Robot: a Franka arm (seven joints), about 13 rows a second.
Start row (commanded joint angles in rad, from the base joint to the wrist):
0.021, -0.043, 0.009, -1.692, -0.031, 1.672, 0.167
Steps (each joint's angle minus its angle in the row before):
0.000, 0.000, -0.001, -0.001, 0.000, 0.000, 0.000
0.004, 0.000, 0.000, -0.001, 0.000, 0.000, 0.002
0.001, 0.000, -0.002, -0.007, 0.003, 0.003, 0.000
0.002, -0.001, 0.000, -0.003, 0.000, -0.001, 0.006
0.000, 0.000, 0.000, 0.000, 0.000, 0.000, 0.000
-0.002, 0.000, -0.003, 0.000, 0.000, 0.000, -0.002
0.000, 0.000, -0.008, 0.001, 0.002, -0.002, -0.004
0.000, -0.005, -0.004, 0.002, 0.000, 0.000, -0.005
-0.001, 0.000, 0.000, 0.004, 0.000, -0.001, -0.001
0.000, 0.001, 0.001, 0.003, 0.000, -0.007, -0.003
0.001, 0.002, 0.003, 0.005, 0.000, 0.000, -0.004
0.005, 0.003, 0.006, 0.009, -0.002, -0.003, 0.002
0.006, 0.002, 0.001, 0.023, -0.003, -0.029, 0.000
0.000, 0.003, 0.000, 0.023, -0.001, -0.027, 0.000
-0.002, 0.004, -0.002, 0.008, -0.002, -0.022, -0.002
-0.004, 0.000, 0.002, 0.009, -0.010, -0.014, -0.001
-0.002, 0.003, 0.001, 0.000, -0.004, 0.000, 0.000
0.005, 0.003, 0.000, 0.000, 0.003, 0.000, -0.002
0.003, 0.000, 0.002, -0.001, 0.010, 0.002, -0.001
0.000, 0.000, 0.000, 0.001, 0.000, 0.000, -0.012
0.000, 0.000, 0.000, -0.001, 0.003, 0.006, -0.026
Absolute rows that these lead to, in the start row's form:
0.021, -0.043, 0.008, -1.693, -0.031, 1.672, 0.167
0.025, -0.043, 0.008, -1.694, -0.031, 1.672, 0.169
0.026, -0.043, 0.006, -1.701, -0.028, 1.675, 0.169
0.028, -0.044, 0.006, -1.704, -0.028, 1.674, 0.175
0.028, -0.044, 0.006, -1.704, -0.028, 1.674, 0.175
0.026, -0.044, 0.003, -1.704, -0.028, 1.674, 0.173
0.026, -0.044, -0.005, -1.703, -0.026, 1.672, 0.169
0.026, -0.049, -0.009, -1.701, -0.026, 1.672, 0.164
0.025, -0.049, -0.009, -1.697, -0.026, 1.671, 0.163
0.025, -0.048, -0.008, -1.694, -0.026, 1.664, 0.160
0.026, -0.046, -0.005, -1.689, -0.026, 1.664, 0.156
0.031, -0.043, 0.001, -1.680, -0.028, 1.661, 0.158
0.037, -0.041, 0.002, -1.657, -0.031, 1.632, 0.158
0.037, -0.038, 0.002, -1.634, -0.032, 1.605, 0.158
0.035, -0.034, 0.000, -1.626, -0.034, 1.583, 0.156
0.031, -0.034, 0.002, -1.617, -0.044, 1.569, 0.155
0.029, -0.031, 0.003, -1.617, -0.048, 1.569, 0.155
0.034, -0.028, 0.003, -1.617, -0.045, 1.569, 0.153
0.037, -0.028, 0.005, -1.618, -0.035, 1.571, 0.152
0.037, -0.028, 0.005, -1.617, -0.035, 1.571, 0.140
0.037, -0.028, 0.005, -1.618, -0.032, 1.577, 0.114

